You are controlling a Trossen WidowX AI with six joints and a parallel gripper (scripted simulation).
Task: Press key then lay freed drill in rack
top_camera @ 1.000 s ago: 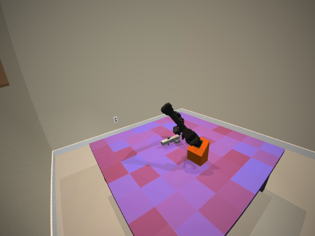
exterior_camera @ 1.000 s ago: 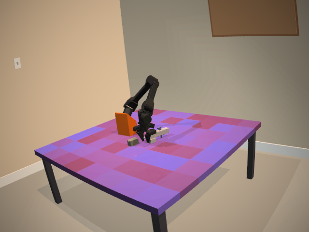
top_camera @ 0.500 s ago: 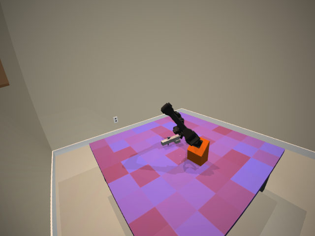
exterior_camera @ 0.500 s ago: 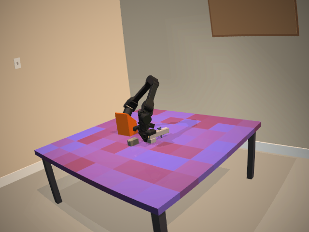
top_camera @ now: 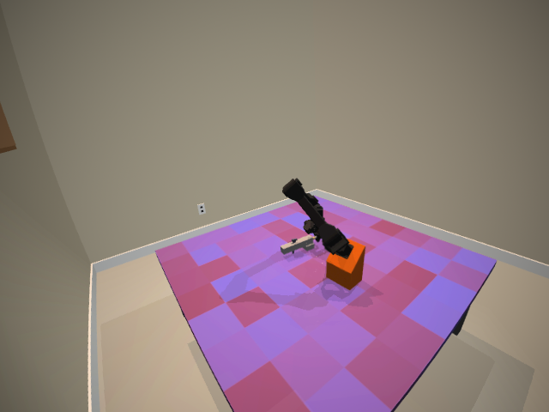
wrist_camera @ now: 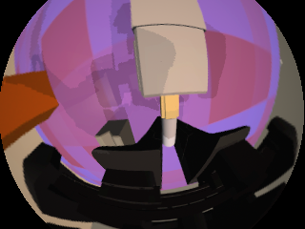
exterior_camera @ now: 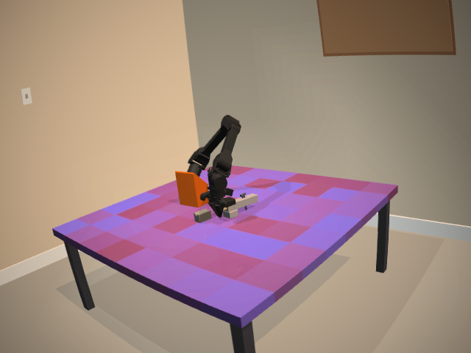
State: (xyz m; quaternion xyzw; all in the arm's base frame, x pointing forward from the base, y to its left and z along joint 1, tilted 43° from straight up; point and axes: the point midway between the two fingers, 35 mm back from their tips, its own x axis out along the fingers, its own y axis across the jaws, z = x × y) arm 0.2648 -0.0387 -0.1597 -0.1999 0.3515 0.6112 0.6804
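Now: gripper tip 5 cm to the right of the drill, 3 cm below it and 1 cm short of it. From my gripper tip the other things lie so: grey rack block 8 cm behind, 2 cm to the right; then dark key 15 cm to the left, 4 cm ahead, 3 cm above; then fixture block 12 cm to the left, 3 cm ahead, 2 cm above.
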